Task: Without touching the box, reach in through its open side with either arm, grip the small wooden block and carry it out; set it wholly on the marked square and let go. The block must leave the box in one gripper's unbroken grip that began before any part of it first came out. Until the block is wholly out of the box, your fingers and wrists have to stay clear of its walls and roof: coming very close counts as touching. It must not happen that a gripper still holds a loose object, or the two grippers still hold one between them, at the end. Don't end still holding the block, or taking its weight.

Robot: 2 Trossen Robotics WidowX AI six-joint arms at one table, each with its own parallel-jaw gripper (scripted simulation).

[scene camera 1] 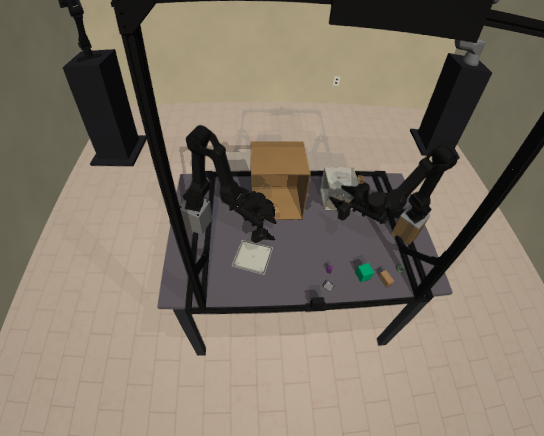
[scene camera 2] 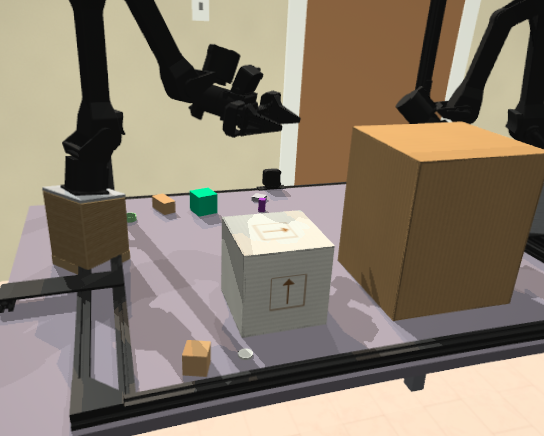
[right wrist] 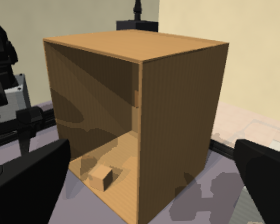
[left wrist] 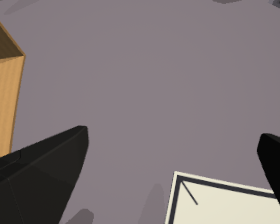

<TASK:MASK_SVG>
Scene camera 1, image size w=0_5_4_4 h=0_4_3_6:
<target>my left gripper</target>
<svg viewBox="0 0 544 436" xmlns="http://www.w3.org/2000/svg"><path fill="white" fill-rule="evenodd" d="M269 199L266 199L265 207L252 211L247 217L244 217L244 221L252 223L251 226L257 226L257 229L252 231L251 241L254 243L264 239L275 240L268 233L268 229L263 228L264 219L273 224L277 223L274 219L274 203Z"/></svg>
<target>my right gripper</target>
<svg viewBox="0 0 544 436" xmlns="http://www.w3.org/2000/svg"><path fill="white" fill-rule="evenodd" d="M368 183L364 182L357 186L341 186L343 190L354 196L350 205L345 200L329 197L336 209L339 209L338 219L345 220L350 215L351 208L353 208L353 212L357 210L362 213L362 216L367 216L370 189Z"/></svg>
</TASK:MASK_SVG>
